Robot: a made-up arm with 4 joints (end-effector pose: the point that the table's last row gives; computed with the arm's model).
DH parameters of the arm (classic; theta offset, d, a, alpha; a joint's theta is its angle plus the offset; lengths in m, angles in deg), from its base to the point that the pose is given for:
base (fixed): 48.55 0 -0.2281 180
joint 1: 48.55 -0.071 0.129 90
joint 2: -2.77 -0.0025 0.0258 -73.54
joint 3: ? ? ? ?
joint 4: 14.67 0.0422 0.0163 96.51
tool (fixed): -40.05 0.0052 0 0
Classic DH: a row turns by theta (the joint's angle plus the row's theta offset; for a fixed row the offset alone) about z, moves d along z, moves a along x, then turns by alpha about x.
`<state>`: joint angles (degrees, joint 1 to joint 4).
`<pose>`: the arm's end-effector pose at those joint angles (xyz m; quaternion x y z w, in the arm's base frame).
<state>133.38 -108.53 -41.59 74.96</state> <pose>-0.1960 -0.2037 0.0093 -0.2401 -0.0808 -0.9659 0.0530</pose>
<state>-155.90 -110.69 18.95 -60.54</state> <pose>-0.1588 -0.1931 0.0375 0.8789 0.3396 0.0931 0.3216</pose>
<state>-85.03 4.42 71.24 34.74</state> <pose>-0.1377 0.0266 0.1722 -0.2376 0.4872 -0.4160 0.7301</pose>
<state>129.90 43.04 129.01 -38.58</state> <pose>-0.3589 -0.3358 0.0999 0.1645 -0.5150 0.3051 0.7840</pose>
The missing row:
joint 3: 22.35 -0.1165 -0.0523 75.16
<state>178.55 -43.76 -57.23 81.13</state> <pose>-0.1940 -0.1456 0.1052 -0.2313 -0.3199 0.8921 0.2198</pose>
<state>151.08 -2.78 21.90 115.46</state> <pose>-0.2452 -0.2643 0.1772 -0.9115 -0.1898 0.3025 0.2040</pose>
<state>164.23 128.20 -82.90 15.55</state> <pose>-0.3755 -0.1900 0.0372 0.9152 0.0502 -0.3443 0.2036</pose>
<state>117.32 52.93 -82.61 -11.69</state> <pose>-0.2770 -0.3196 0.1580 0.3777 0.0695 -0.7223 0.5752</pose>
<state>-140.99 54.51 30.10 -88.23</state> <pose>-0.3669 -0.0333 0.1329 0.0673 -0.3196 0.5824 0.7444</pose>
